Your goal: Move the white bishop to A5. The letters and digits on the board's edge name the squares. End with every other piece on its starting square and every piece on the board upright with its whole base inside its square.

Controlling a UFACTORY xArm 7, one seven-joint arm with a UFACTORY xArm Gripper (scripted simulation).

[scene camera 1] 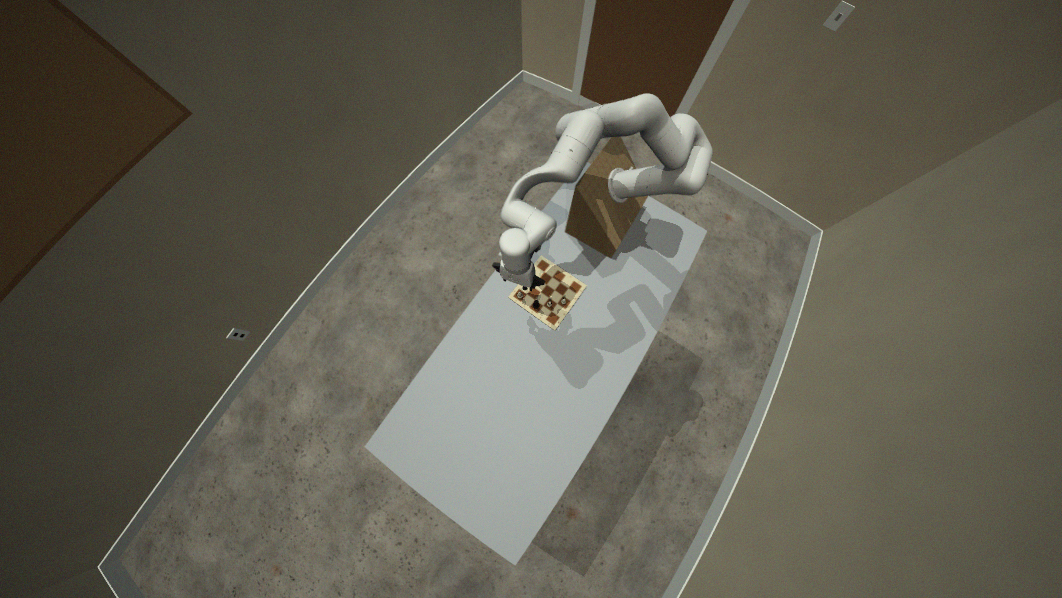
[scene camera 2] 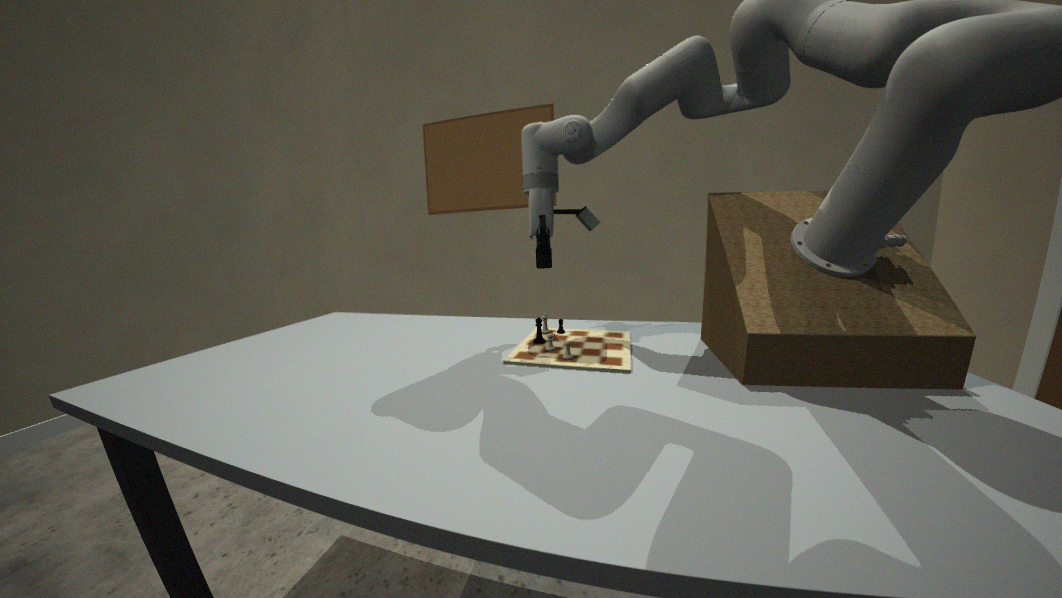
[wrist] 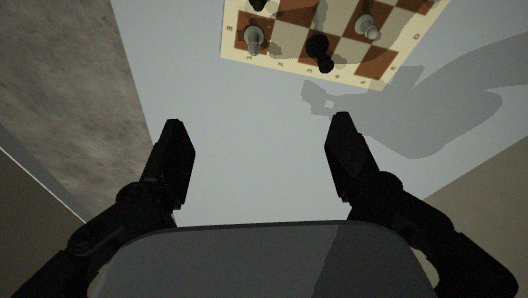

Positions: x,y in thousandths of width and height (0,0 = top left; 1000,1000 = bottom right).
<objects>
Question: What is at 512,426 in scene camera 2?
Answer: My gripper.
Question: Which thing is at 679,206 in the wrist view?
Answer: A chessboard.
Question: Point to a chessboard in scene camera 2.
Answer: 560,586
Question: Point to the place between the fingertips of my gripper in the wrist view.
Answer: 490,445
</objects>
